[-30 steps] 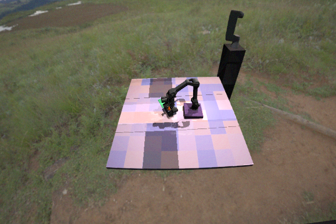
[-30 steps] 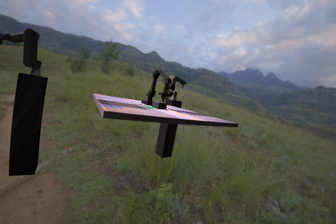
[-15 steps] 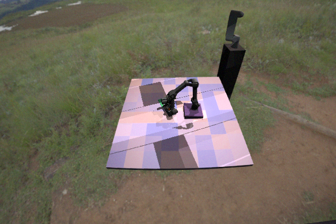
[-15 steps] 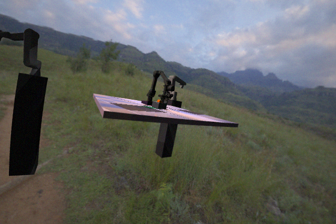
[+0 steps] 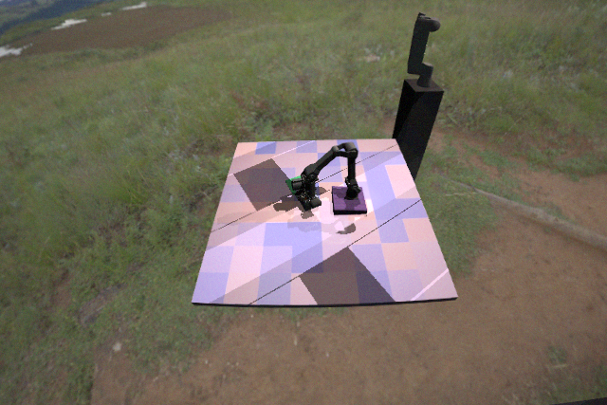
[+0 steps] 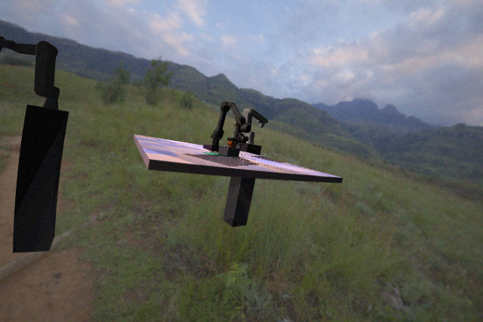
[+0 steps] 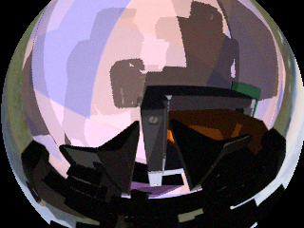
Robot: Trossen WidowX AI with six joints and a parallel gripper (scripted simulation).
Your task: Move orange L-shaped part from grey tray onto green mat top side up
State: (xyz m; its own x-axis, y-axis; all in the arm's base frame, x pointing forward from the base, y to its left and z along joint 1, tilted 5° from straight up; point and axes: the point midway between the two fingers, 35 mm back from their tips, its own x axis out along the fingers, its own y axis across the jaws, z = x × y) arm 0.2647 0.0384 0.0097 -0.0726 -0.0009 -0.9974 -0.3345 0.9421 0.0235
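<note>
My gripper tip is now 50 mm to the left of the orange L-shaped part, 10 mm below it and 10 mm short of it. Also, from my gripper tip: green mat (210 mm to the right, 70 mm ahead, 50 mm below).
</note>
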